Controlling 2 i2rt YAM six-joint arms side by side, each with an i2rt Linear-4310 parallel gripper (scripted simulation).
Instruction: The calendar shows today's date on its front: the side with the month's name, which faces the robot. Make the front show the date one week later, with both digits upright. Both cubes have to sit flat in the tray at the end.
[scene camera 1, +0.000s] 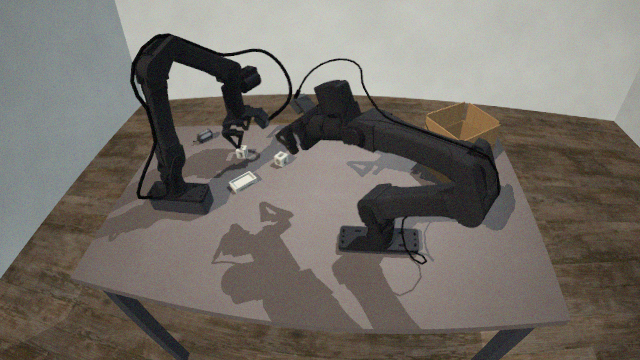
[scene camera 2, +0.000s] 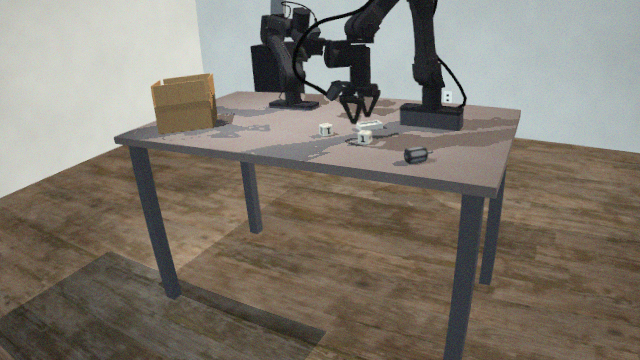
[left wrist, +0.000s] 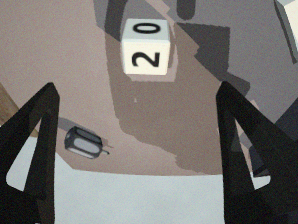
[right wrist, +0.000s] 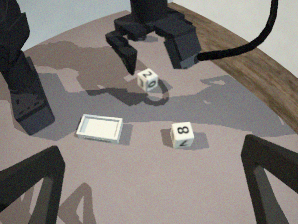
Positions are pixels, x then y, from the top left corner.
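Scene camera 1 shows me my left gripper, together with a cardboard box at (480, 120). I find my left gripper in scene camera 2 (360, 120) too, and the cardboard box is visible in scene camera 2 (186, 106). My left gripper appears in the left wrist view (137, 87), while the box is out of frame in the left wrist view. The right wrist view shows my left gripper as well, but the cardboard box is out of frame in the right wrist view. On my left gripper, (scene camera 1: 226, 132) and (right wrist: 110, 38) are the same spot.
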